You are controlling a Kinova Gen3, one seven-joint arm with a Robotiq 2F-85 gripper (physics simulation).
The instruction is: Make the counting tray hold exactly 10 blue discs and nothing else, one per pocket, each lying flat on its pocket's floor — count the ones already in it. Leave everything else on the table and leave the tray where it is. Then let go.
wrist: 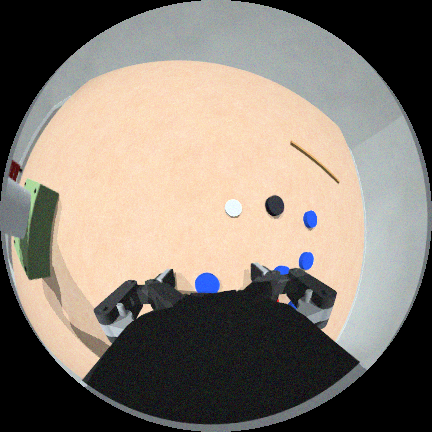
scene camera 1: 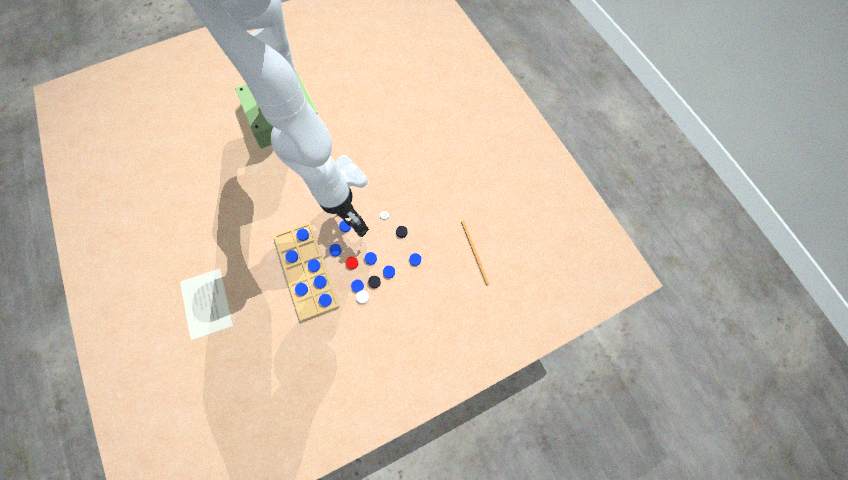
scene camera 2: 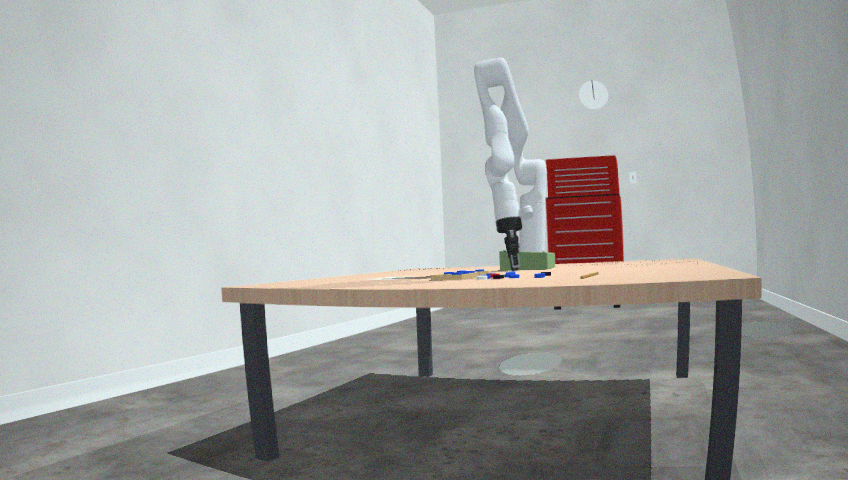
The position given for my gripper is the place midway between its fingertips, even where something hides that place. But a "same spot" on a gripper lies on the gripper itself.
my gripper: wrist 212,274; scene camera 1; scene camera 2
same spot on my gripper: [scene camera 2: 512,249] = [scene camera 1: 363,234]
